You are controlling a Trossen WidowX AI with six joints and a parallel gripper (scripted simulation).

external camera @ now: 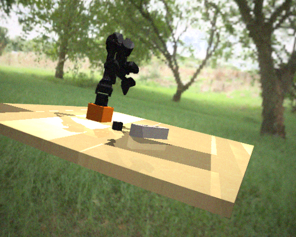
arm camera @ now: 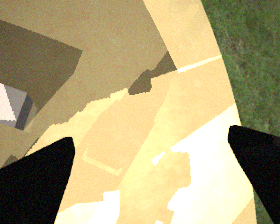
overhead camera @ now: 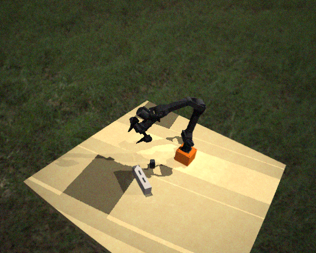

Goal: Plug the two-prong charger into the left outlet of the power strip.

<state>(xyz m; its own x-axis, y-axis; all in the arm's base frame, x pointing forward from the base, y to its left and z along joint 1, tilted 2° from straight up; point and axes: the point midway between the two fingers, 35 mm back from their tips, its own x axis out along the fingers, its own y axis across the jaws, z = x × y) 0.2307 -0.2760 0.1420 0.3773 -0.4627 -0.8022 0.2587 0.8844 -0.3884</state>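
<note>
Right now the charger is 180 mm below my gripper tip, 150 mm to the left of it and 30 mm behind it.
</note>
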